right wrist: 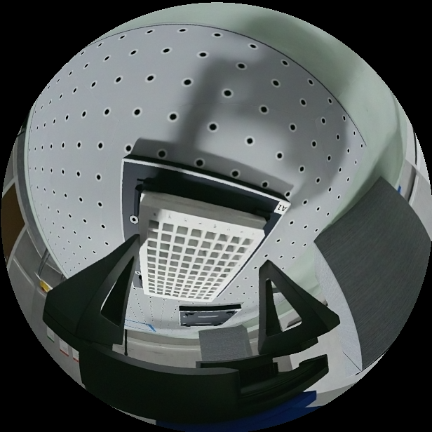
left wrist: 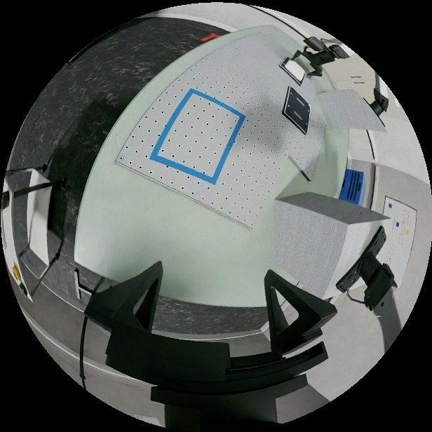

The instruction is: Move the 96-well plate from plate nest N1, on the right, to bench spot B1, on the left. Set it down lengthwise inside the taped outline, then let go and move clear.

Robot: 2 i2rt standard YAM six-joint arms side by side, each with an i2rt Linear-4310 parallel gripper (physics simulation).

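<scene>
The white 96-well plate [left wrist: 294, 71] [right wrist: 200, 255] sits in the dark plate nest N1 [right wrist: 131, 175], whose corner label A1 shows in the right wrist view. My right gripper [right wrist: 206, 255] is open above the plate, with its fingers apart on either side of it in view; no contact shows. The blue taped outline [left wrist: 184, 170] of bench spot B1 lies on the perforated board, with bare board inside it. My left gripper [left wrist: 215, 272] is open, holds nothing, and is well away from the outline. The plate's far lower edges are hard to see.
A second dark nest [left wrist: 298, 111] [right wrist: 210, 317] lies between N1 and the outline. A large grey box [left wrist: 310, 235] stands beside the board. A tall grey block [right wrist: 380, 270] stands at the right of the right wrist view. A blue rack [left wrist: 353, 186] is beyond the bench edge.
</scene>
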